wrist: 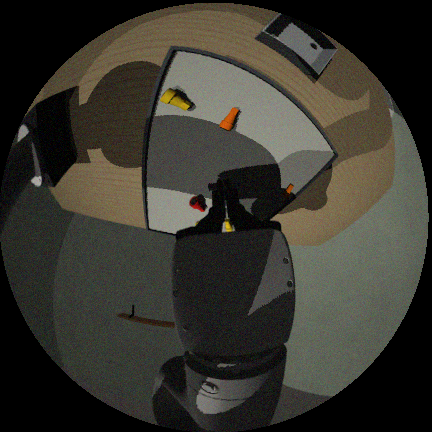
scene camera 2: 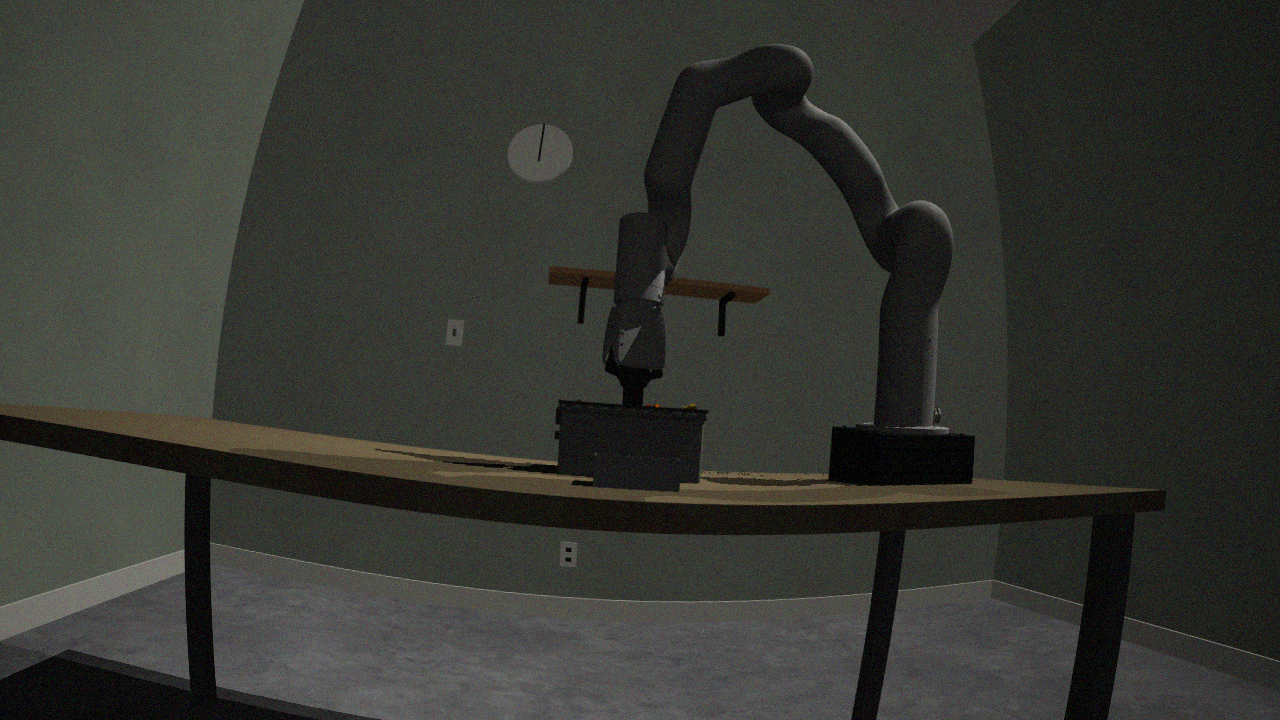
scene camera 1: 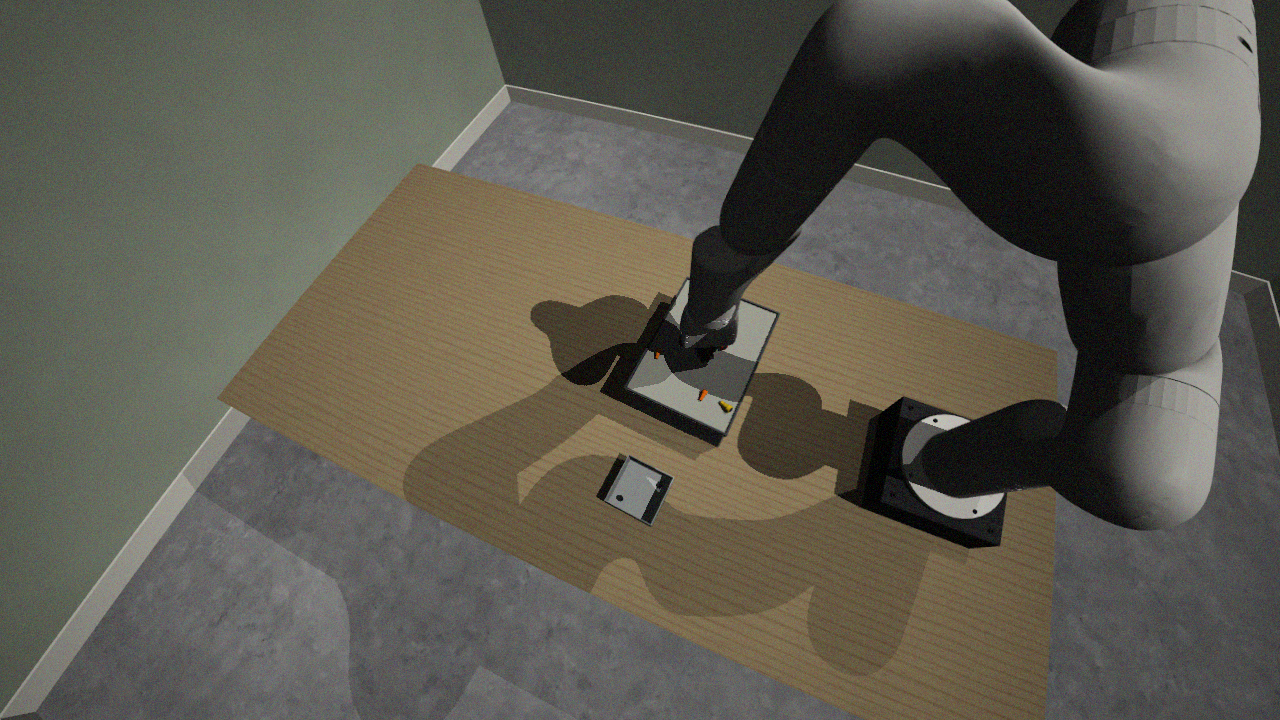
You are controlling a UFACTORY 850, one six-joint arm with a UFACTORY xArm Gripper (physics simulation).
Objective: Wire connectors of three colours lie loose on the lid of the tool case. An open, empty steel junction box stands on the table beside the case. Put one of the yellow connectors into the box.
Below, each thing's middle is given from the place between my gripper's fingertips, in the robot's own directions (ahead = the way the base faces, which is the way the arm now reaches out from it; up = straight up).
Right now my hand is 50 mm above the tool case (scene camera 1: 668, 388), 10 mm to the left of it and 10 mm short of it. From my hand the other things lie so: steel junction box (scene camera 2: 610, 471) 290 mm to the left, 90 mm below, 30 mm behind.
